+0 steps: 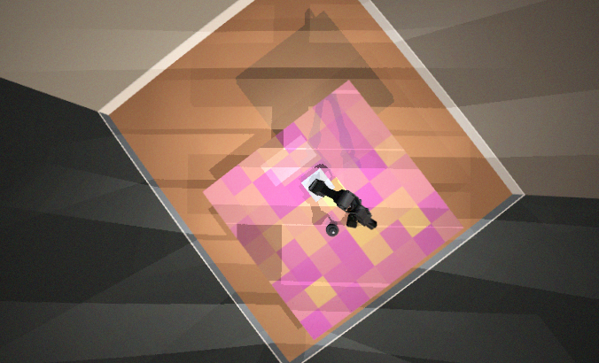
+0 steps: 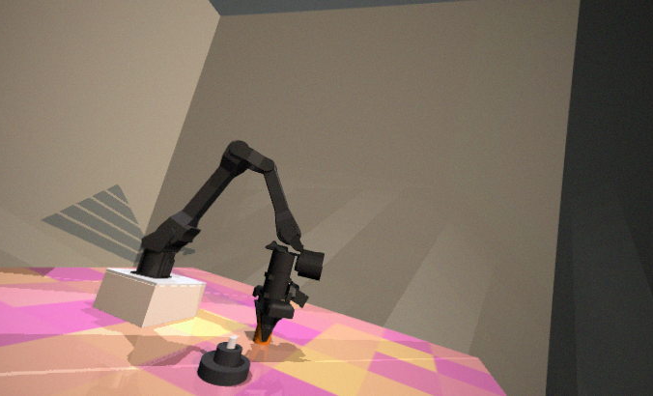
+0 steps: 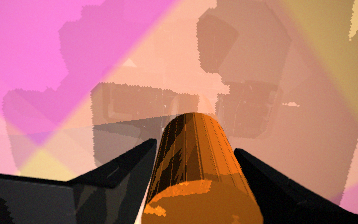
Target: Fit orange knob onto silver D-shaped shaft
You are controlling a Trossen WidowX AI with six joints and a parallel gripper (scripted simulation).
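Right now my gripper tip is 180 mm to the left of the dark round pedestal, 20 mm below it and 10 mm past it. From my gripper tip the other things lie so: orange knob: 40 mm above.
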